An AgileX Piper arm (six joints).
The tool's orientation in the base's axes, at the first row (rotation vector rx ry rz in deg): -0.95 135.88 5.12
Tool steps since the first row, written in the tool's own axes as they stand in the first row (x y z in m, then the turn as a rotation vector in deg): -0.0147 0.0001 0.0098 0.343 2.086 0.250; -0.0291 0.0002 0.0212 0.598 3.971 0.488; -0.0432 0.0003 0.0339 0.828 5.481 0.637; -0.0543 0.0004 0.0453 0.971 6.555 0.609
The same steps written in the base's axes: 0.0174 0.0006 0.0032 -0.153 2.103 -0.293; 0.0356 0.0013 0.0050 -0.243 4.003 -0.528; 0.0546 0.0020 0.0057 -0.362 5.523 -0.704; 0.0705 0.0028 0.0053 -0.526 6.595 -0.719
